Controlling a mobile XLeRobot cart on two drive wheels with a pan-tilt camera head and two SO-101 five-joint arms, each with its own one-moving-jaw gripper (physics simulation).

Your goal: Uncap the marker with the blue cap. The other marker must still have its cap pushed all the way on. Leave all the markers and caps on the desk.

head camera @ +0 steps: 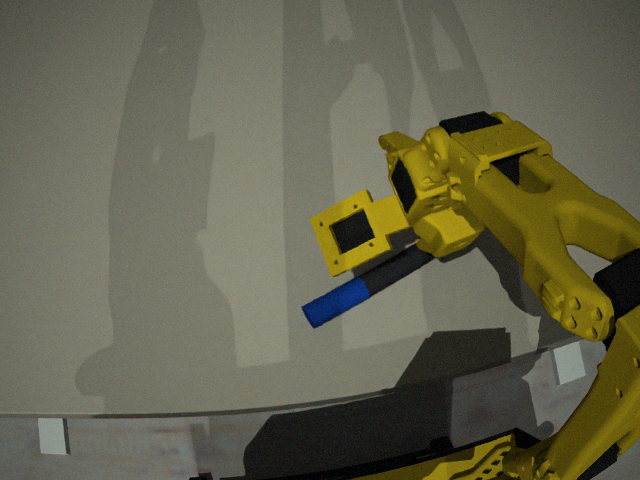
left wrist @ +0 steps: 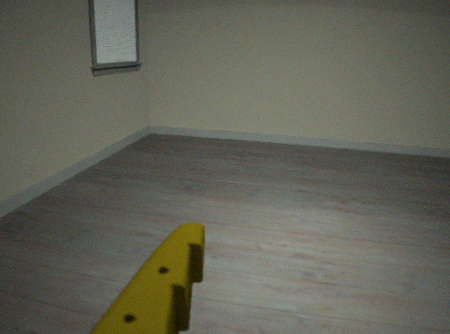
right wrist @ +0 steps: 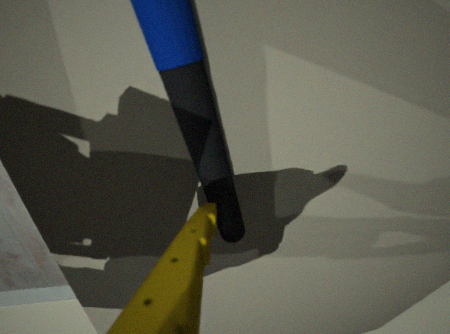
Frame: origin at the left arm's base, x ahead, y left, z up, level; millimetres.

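Seen in the pictures: left hand at its tool point: (left wrist: 203,245); right hand at its tool point: (head camera: 420,239) (right wrist: 216,214).
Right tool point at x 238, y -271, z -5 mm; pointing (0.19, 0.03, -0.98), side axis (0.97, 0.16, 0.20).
Offsets run from my right tool point to a thing's top centre. Level surfaces: height alone.
A dark marker @(dx -1, dy +14, dz -31 mm) (head camera: 395,271) (right wrist: 197,120) lies slantwise on the desk @(dz -50 mm) (head camera: 258,289) (right wrist: 350,125). Its blue cap @(dx -21, dy +69, dz -30 mm) (head camera: 336,302) (right wrist: 172,35) is on the end toward the lower left of the head view and top of the right wrist view. My right gripper (head camera: 439,242) (right wrist: 212,215) is open; its notched jaw tip is beside the marker's dark, rounded end. The moving jaw is out of the right wrist view, and the wrist hides the dark end in the head view. My left gripper (left wrist: 197,237) is open and empty, away from the desk. The other marker does not show.
The desk's front edge runs across the lower head view, with two pale blocks (head camera: 51,436) (head camera: 568,363) below it and wood floor @(dz -770 mm) (head camera: 129,444) (right wrist: 20,220) beyond. Arm shadows cross the desk. The left wrist view shows floor (left wrist: 310,225), walls and a window (left wrist: 116,30).
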